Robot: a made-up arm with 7 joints. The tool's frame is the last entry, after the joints. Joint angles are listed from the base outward.
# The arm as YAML. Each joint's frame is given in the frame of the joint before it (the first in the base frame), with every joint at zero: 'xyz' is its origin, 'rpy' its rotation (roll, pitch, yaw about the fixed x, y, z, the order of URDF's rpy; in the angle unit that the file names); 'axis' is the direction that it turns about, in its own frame. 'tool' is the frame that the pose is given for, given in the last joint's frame.
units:
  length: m
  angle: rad
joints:
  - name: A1
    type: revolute
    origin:
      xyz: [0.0, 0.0, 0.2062]
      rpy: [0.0, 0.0, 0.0]
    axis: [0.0, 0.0, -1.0]
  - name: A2
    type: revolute
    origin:
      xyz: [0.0, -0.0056, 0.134]
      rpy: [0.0, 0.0, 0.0]
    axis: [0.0, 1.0, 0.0]
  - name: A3
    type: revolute
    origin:
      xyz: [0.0, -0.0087, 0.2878]
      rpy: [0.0, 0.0, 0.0]
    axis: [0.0, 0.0, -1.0]
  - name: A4
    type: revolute
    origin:
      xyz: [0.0, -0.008, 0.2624]
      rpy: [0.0, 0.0, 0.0]
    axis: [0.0, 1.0, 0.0]
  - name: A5
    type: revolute
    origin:
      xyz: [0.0, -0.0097, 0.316]
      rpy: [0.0, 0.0, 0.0]
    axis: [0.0, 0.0, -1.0]
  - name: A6
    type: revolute
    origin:
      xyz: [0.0, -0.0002, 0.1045]
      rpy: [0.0, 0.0, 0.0]
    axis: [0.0, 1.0, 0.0]
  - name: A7
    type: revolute
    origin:
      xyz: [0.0, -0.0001, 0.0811]
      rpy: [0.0, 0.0, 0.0]
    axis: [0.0, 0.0, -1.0]
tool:
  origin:
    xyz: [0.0, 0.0, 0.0]
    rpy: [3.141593, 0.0, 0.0]
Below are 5 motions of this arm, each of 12 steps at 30 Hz.
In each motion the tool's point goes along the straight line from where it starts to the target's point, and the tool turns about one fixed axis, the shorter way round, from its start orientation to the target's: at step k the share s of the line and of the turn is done. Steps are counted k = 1, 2, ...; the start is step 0. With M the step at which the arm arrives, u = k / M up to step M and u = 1 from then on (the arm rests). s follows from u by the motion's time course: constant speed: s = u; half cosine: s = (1 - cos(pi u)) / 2; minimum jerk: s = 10 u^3 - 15 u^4 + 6 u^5.
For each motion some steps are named. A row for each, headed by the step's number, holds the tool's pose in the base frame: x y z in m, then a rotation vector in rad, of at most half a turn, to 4 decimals.
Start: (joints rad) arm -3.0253 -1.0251 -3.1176 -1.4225 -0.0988 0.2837 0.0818
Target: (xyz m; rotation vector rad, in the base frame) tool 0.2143 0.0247 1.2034 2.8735 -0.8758 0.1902
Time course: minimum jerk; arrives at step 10
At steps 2, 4, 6, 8, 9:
2: 0.2925 -0.0215 1.1006 3.0682 -0.2206 0.1733
4: 0.2710 -0.0088 1.1289 3.0286 -0.4065 0.1789
6: 0.2407 0.0091 1.1687 2.9546 -0.6614 0.1856
8: 0.2191 0.0219 1.1971 2.8894 -0.8372 0.1894
9: 0.2150 0.0243 1.2025 2.8759 -0.8701 0.1901

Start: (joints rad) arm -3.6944 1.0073 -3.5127 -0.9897 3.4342 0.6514 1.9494
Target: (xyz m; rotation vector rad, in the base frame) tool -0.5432 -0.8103 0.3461 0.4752 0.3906 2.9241
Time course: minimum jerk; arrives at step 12
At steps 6, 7, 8, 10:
6: -0.6041 -0.6956 0.3813 0.4112 0.5439 2.8222
7: -0.5855 -0.7308 0.3705 0.4307 0.4979 2.8543
8: -0.5688 -0.7621 0.3609 0.4482 0.4562 2.8824
10: -0.5475 -0.8022 0.3486 0.4706 0.4018 2.9172

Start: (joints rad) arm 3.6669 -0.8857 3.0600 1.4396 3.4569 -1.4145 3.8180
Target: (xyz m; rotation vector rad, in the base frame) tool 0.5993 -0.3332 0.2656 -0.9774 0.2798 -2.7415
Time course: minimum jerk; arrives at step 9
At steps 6, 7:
6: 0.5998 -0.3345 0.2801 -0.9517 0.2582 -2.7233
7: 0.5995 -0.3337 0.2709 -0.9680 0.2719 -2.7349

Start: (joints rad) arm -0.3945 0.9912 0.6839 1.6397 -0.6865 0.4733 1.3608
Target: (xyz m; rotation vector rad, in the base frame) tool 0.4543 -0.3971 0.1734 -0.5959 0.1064 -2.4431
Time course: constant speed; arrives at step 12
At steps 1, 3, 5, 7, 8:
1: 0.6731 -0.0857 0.2774 0.0908 -0.3760 -2.3217
3: 0.6333 -0.1423 0.2585 -0.0317 -0.2920 -2.3592
5: 0.5935 -0.1989 0.2396 -0.1555 -0.2063 -2.3901
7: 0.5537 -0.2556 0.2207 -0.2803 -0.1188 -2.4141
8: 0.5338 -0.2839 0.2112 -0.3431 -0.0745 -2.4235

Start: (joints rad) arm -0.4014 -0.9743 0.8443 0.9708 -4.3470 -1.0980 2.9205
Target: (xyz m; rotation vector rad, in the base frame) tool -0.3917 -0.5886 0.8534 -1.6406 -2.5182 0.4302
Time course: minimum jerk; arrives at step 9
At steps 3, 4, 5, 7, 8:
3: -0.3498 -0.4724 0.9919 -2.0080 -2.1528 0.8212
4: -0.3597 -0.4999 0.9592 -1.9281 -2.2488 0.7310
5: -0.3707 -0.5303 0.9230 -1.8346 -2.3483 0.6294
7: -0.3876 -0.5774 0.8668 -1.6794 -2.4877 0.4689
8: -0.3911 -0.5869 0.8554 -1.6465 -2.5137 0.4361

